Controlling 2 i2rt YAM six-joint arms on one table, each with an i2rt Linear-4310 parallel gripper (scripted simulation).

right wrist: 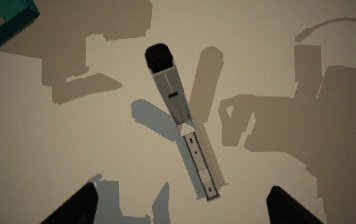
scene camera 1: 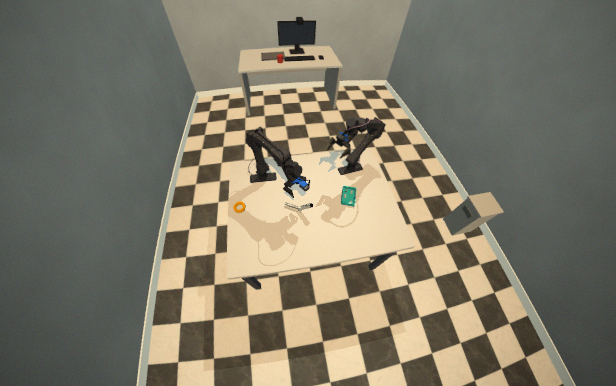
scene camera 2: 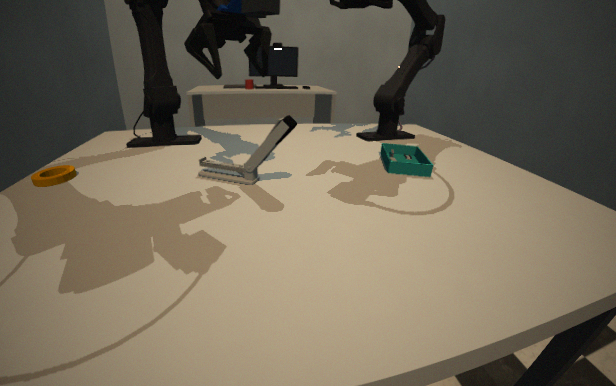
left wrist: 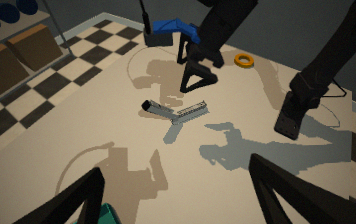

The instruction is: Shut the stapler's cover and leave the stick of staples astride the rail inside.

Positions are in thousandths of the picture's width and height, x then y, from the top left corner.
I see my left gripper (left wrist: 493,752), my right gripper (scene camera 2: 395,198), a teal tray (scene camera 2: 652,431) and an orange ring (scene camera 2: 85,457).
My right gripper shows as well in the right wrist view (right wrist: 515,864) and in the left wrist view (left wrist: 507,342). The right wrist view misses the orange ring: it is out of frame.
